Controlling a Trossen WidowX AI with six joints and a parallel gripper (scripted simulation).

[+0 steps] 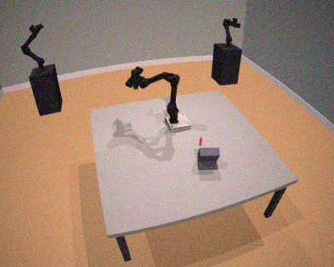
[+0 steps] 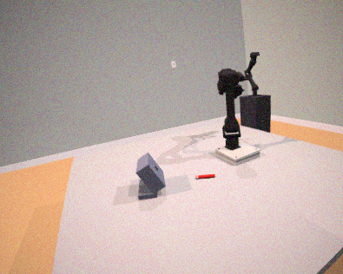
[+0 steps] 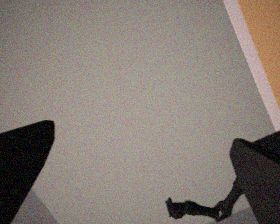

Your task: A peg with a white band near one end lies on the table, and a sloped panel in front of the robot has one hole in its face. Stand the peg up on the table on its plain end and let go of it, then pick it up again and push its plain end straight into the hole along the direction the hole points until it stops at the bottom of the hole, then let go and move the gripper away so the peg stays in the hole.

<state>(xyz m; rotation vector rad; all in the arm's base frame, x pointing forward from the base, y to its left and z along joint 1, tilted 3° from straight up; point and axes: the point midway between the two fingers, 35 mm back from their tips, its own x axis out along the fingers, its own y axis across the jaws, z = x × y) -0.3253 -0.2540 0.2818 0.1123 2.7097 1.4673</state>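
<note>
The red peg is 620 mm ahead of my gripper tip, 360 mm to the left of it and 340 mm below it. Also, from my gripper tip: grey sloped panel (830 mm ahead, 320 mm to the left, 260 mm below).
</note>
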